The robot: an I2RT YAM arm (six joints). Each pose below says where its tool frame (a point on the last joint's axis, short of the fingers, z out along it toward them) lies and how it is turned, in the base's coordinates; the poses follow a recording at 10 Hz.
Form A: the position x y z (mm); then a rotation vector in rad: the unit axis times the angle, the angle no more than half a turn.
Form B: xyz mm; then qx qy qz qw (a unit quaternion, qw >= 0). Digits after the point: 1 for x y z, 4 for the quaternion.
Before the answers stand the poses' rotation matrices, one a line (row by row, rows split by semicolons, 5 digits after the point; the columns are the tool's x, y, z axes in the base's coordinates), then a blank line. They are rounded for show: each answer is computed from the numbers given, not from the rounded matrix.
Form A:
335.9 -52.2 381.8 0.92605 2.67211 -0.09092
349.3 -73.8 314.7 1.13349 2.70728 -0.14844
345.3 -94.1 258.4 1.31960 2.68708 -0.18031
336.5 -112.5 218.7 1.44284 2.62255 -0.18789
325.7 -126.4 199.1 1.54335 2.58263 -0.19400
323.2 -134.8 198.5 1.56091 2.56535 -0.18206
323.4 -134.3 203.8 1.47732 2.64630 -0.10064
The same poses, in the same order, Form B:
-0.74263 0.61310 0.26946; 0.59336 0.78893 -0.15972; -0.31051 0.04127 -0.94967
-0.68501 0.71354 0.14703; 0.69319 0.70046 -0.16982; -0.22416 -0.01441 -0.97445
-0.60461 0.79302 0.07465; 0.77593 0.60756 -0.16970; -0.17993 -0.04468 -0.98266
-0.52933 0.84598 0.06417; 0.82820 0.53165 -0.17731; -0.18411 -0.04071 -0.98206
-0.46998 0.88165 0.04263; 0.86538 0.46975 -0.17449; -0.17387 -0.04511 -0.98374
-0.45513 0.88898 0.05070; 0.87291 0.45669 -0.17164; -0.17574 -0.03386 -0.98385
-0.52078 0.85138 0.06285; 0.84414 0.52453 -0.11084; -0.12733 -0.00467 -0.99185

335.9 -52.2 381.8 0.3233 0.9329 -0.0317 0.1554
349.3 -73.8 314.7 0.3837 0.9165 -0.0503 0.1013
345.3 -94.1 258.4 0.4389 0.8937 -0.0600 0.0712
336.5 -112.5 218.7 0.4799 0.8722 -0.0625 0.0712
325.7 -126.4 199.1 0.5109 0.8549 -0.0642 0.0633
323.2 -134.8 198.5 0.5177 0.8508 -0.0604 0.0665
323.4 -134.3 203.8 0.4865 0.8714 -0.0331 0.0546

